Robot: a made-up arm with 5 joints. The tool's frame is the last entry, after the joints. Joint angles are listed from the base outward. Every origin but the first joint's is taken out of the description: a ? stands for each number. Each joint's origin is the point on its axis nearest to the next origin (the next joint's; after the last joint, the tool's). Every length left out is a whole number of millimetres.
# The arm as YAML. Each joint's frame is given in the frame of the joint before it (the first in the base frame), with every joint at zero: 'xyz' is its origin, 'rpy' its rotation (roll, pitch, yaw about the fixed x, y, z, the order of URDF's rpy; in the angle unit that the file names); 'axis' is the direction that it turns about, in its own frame. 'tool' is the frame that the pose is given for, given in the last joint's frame.
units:
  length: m
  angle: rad
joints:
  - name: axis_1
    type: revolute
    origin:
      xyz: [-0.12, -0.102, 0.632]
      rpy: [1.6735, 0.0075, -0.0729]
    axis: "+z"
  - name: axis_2
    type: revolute
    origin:
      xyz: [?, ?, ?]
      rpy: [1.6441, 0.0, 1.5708]
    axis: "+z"
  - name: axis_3
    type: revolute
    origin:
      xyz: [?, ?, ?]
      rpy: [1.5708, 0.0, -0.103]
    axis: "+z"
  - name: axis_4
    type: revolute
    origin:
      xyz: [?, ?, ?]
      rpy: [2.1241, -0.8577, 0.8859]
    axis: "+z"
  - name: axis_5
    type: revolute
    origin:
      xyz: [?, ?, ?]
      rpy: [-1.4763, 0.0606, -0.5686]
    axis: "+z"
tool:
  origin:
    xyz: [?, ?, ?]
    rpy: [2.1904, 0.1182, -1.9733]
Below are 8 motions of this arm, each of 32 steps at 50 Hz.
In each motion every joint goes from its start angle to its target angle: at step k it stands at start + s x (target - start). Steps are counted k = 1, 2, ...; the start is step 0. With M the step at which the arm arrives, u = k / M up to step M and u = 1 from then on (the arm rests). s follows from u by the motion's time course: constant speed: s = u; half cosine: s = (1 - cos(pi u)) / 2; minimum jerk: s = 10 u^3 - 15 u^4 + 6 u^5.
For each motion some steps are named. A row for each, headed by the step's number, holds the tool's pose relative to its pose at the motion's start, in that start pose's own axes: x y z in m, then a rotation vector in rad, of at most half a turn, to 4 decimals.
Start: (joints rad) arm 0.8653 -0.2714 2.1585 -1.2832 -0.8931
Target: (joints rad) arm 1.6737 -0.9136 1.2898 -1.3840 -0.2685
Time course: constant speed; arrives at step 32
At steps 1, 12, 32:
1: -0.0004 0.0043 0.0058 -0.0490 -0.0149 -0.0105
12: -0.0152 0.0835 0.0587 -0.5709 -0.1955 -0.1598
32: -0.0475 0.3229 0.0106 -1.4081 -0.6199 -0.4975

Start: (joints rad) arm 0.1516 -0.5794 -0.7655 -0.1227 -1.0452
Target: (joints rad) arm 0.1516 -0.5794 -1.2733 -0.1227 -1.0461
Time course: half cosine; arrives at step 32
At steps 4, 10, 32:
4: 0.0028 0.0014 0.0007 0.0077 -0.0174 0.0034
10: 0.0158 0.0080 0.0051 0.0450 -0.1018 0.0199
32: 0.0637 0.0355 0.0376 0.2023 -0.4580 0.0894

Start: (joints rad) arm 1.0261 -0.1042 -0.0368 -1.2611 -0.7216
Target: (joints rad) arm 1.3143 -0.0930 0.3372 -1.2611 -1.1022
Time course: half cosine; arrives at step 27
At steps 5, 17, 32:
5: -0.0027 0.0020 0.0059 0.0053 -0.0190 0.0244
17: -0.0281 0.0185 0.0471 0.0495 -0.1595 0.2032
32: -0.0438 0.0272 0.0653 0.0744 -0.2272 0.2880

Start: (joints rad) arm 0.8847 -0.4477 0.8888 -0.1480 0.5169
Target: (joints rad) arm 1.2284 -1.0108 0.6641 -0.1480 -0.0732
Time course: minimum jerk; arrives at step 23
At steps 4, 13, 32:
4: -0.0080 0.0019 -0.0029 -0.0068 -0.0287 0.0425
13: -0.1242 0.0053 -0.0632 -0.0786 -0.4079 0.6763
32: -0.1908 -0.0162 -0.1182 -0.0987 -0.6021 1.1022

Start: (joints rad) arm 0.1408 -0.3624 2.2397 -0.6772 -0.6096
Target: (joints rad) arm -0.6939 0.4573 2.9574 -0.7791 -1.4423
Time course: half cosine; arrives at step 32
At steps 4, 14, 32:
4: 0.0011 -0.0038 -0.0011 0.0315 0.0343 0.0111
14: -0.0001 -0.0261 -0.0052 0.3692 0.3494 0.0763
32: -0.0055 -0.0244 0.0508 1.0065 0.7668 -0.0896

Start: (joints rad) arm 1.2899 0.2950 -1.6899 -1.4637 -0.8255
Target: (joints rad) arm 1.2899 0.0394 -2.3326 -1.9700 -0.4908
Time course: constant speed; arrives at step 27
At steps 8, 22, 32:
8: -0.0062 -0.0251 0.0466 -0.1554 0.0108 -0.0722
22: -0.0398 -0.0508 0.1310 -0.4475 0.0770 -0.2674
32: -0.0568 -0.0527 0.1603 -0.5536 0.1157 -0.3574

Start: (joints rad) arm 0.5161 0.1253 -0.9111 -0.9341 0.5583
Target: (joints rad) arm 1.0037 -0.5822 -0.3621 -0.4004 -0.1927
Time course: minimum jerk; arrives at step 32
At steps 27, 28, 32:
27: -0.1421 0.0010 0.0711 1.0531 -0.0683 0.6355
28: -0.1456 0.0010 0.0723 1.0669 -0.0691 0.6426
32: -0.1498 0.0009 0.0736 1.0830 -0.0701 0.6509

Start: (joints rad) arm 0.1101 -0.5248 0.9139 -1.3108 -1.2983
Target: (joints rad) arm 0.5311 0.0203 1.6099 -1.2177 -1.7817
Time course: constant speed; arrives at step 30
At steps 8, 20, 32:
8: -0.0366 0.0233 0.0039 -0.0097 0.0235 -0.0477
20: -0.0997 0.0676 0.0129 -0.0226 -0.0018 -0.1596
32: -0.1537 0.1163 0.0171 -0.0363 -0.0835 -0.2741

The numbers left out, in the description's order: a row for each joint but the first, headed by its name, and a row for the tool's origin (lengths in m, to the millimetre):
axis_2: -0.323 -0.009 0.0
axis_3: 0.013 -0.073 0.0
axis_4: 0.155 -0.189 0.0
axis_5: 0.033 -0.111 0.0
tool: -0.02 0.012 0.0

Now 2 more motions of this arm.
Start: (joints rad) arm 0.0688 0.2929 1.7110 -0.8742 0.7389
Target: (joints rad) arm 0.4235 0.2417 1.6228 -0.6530 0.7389
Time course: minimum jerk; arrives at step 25
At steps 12, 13, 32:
12: -0.0148 -0.0193 -0.0330 0.1899 -0.1254 0.0979
13: -0.0167 -0.0221 -0.0387 0.2201 -0.1454 0.1154
32: -0.0247 -0.0371 -0.0757 0.4024 -0.2663 0.2329

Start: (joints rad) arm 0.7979 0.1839 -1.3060 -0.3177 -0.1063
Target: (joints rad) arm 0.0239 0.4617 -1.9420 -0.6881 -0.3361
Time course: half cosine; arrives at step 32
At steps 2, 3, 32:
2: -0.0012 -0.0013 -0.0017 -0.0057 -0.0007 0.0049
3: -0.0027 -0.0029 -0.0037 -0.0127 -0.0016 0.0110
32: -0.1918 -0.1154 -0.1041 -0.3729 0.0584 0.6491

